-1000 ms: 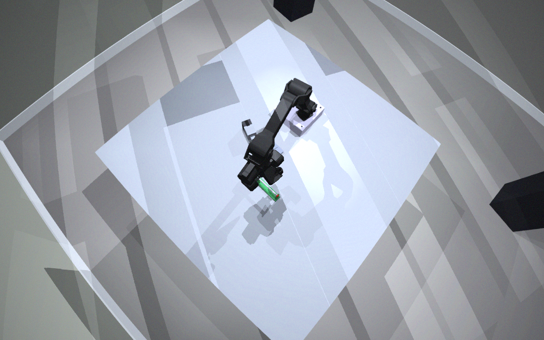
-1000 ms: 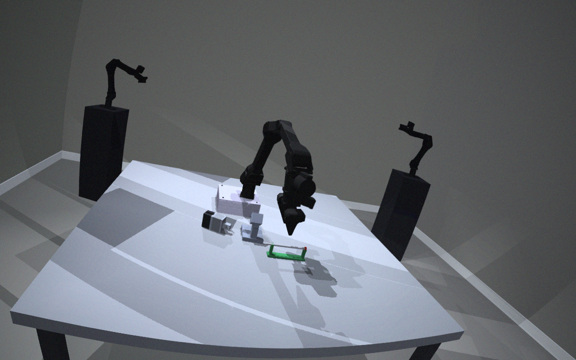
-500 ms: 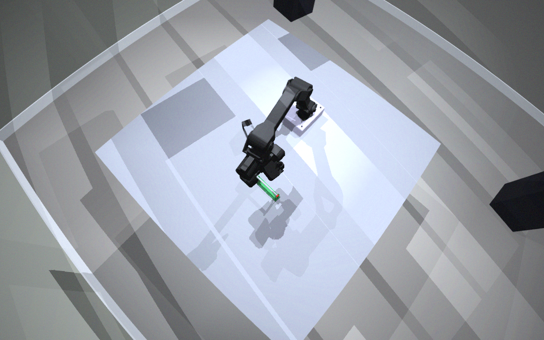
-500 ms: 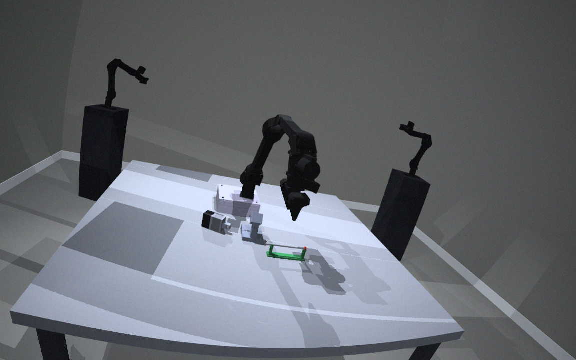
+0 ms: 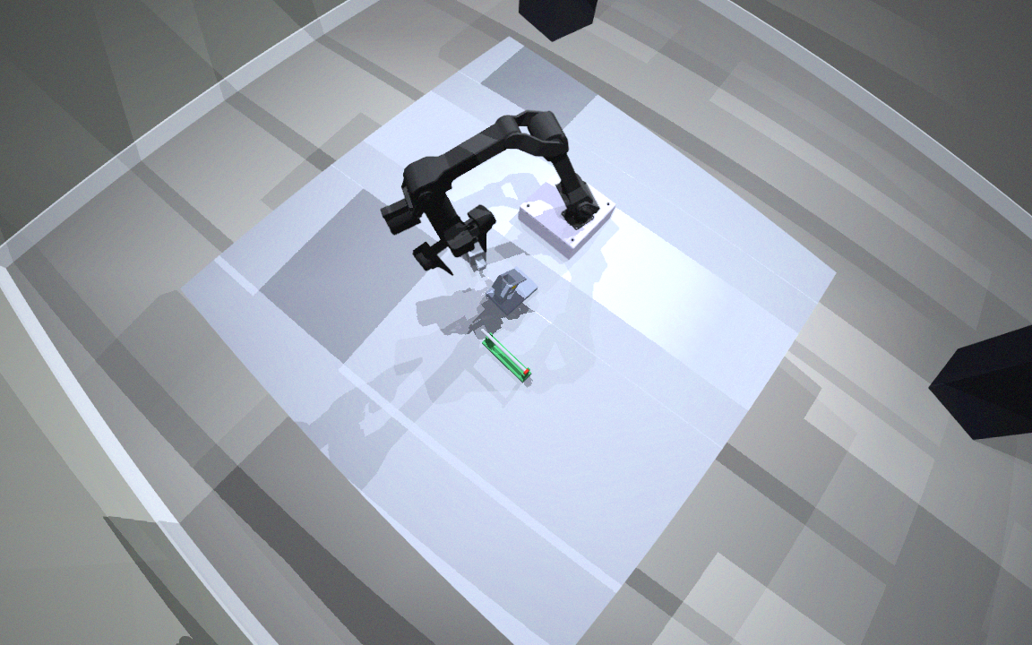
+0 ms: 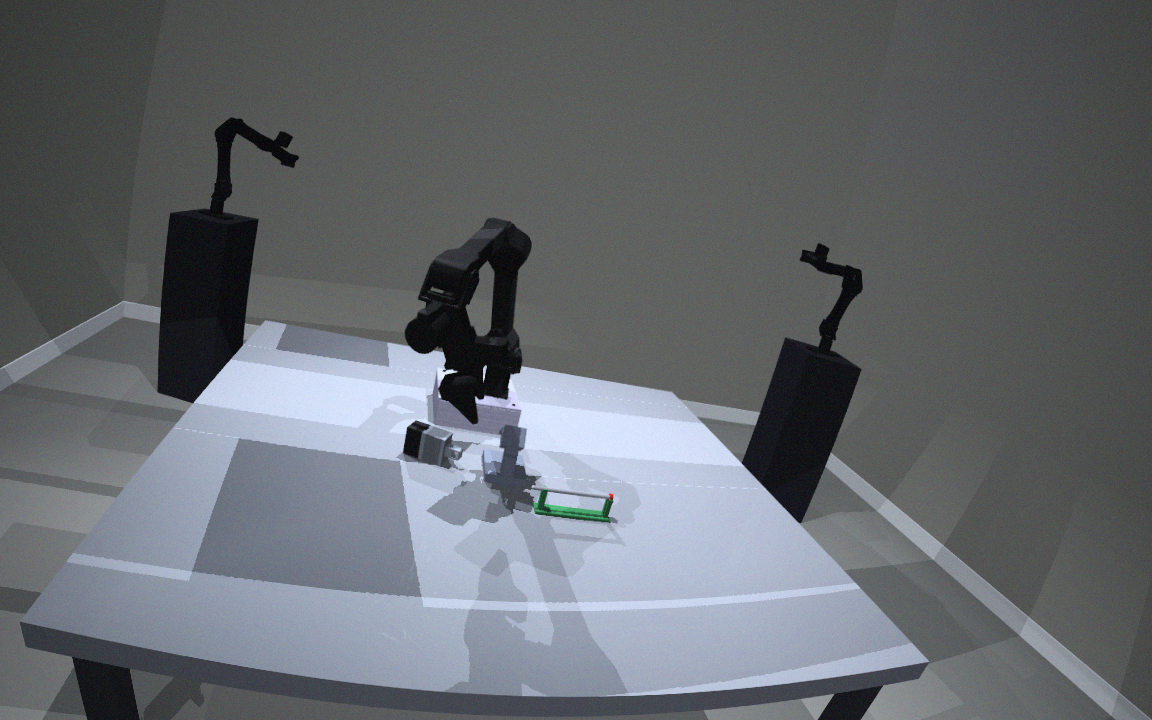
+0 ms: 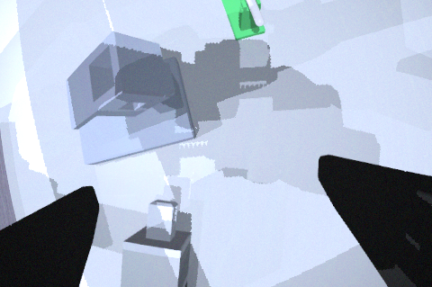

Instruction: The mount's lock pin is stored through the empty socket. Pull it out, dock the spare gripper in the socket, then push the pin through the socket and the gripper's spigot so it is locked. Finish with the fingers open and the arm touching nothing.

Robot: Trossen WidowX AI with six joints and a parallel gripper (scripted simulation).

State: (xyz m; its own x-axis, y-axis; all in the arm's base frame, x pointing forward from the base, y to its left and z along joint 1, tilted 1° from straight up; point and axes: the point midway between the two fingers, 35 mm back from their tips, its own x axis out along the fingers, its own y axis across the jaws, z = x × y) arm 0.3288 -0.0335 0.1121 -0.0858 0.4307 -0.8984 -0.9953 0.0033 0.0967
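Now: the spare gripper 60 mm behind my gripper tip, 70 mm to the right of it and 110 mm below it. Also, from my gripper tip: cradle (40 mm ahead, 200 mm to the left, 120 mm below); socket (60 mm behind, 70 mm to the left, 90 mm below).
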